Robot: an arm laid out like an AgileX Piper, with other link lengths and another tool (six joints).
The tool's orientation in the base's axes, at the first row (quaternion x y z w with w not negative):
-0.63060 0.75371 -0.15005 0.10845
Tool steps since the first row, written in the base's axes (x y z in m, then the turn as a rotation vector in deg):
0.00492 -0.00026 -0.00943 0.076 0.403 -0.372
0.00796 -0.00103 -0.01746 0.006 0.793 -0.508
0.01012 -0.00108 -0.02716 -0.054 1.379 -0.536
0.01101 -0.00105 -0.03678 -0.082 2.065 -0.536
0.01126 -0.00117 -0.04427 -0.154 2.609 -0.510
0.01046 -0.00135 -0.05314 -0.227 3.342 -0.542
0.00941 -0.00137 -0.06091 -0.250 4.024 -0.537
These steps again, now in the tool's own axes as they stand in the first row. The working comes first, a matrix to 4 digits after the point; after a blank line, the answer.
The tool's axes in the first row as the columns of a matrix, in the base's axes (used below as rounded here):
-0.1812 -0.9180 0.3527
-0.9831 0.1597 -0.0894
0.0258 -0.3630 -0.9314

-0.00088 -0.00113 0.01054 -0.420 0.130 0.337
-0.00088 -0.00113 0.01916 -0.794 0.306 0.404
-0.00147 0.00040 0.02896 -1.360 0.464 0.357
-0.00191 0.00308 0.03823 -2.029 0.600 0.286
-0.00203 0.00555 0.04531 -2.550 0.743 0.187
-0.00194 0.00947 0.05330 -3.258 0.939 0.126
-0.00193 0.01325 0.06017 -3.925 1.067 0.052

